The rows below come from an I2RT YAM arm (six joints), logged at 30 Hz.
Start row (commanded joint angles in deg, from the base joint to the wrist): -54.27 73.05 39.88 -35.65 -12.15 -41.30
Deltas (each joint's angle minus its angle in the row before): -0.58 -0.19 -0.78 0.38 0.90 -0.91; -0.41 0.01 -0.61 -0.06 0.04 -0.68; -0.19 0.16 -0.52 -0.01 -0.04 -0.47; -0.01 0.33 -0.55 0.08 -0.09 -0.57; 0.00 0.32 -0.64 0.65 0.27 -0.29; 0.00 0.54 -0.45 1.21 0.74 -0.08; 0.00 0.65 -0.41 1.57 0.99 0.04; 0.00 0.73 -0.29 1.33 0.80 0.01; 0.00 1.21 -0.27 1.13 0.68 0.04; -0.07 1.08 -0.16 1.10 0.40 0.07; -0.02 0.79 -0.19 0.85 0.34 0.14; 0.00 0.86 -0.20 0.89 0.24 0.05; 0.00 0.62 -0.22 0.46 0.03 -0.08; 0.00 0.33 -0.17 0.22 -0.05 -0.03
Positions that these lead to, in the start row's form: -54.85 72.86 39.10 -35.27 -11.25 -42.21; -55.26 72.87 38.49 -35.33 -11.21 -42.89; -55.45 73.03 37.97 -35.34 -11.25 -43.36; -55.46 73.36 37.42 -35.26 -11.34 -43.93; -55.46 73.68 36.78 -34.61 -11.07 -44.22; -55.46 74.22 36.33 -33.40 -10.33 -44.30; -55.46 74.87 35.92 -31.83 -9.34 -44.26; -55.46 75.60 35.63 -30.50 -8.54 -44.25; -55.46 76.81 35.36 -29.37 -7.86 -44.21; -55.53 77.89 35.20 -28.27 -7.46 -44.14; -55.55 78.68 35.01 -27.42 -7.12 -44.00; -55.55 79.54 34.81 -26.53 -6.88 -43.95; -55.55 80.16 34.59 -26.07 -6.85 -44.03; -55.55 80.49 34.42 -25.85 -6.90 -44.06
